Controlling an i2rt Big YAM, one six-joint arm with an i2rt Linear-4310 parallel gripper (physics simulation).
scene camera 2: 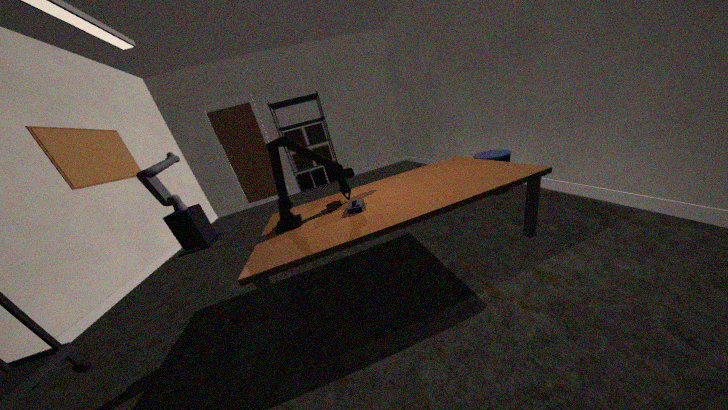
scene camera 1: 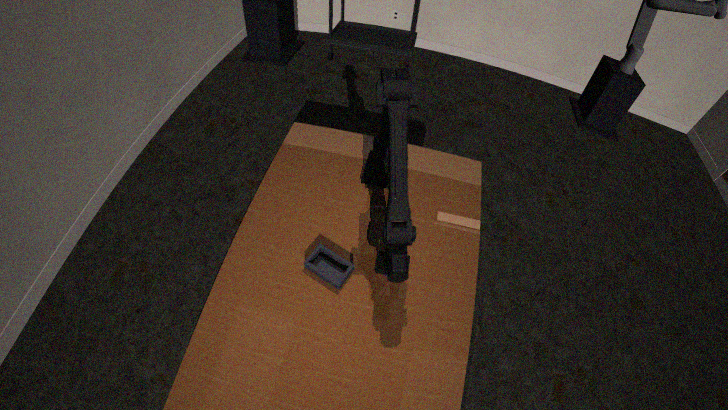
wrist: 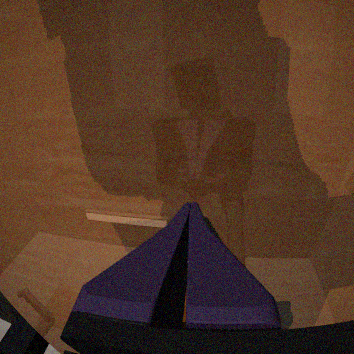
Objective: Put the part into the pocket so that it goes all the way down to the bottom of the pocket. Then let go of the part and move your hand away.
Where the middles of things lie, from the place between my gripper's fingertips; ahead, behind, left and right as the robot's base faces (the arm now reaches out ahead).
Labels:
I see my gripper 20 cm to the left of the blue-grey pocket block (scene camera 1: 334, 269), 2 cm short of it and 1 cm below it.

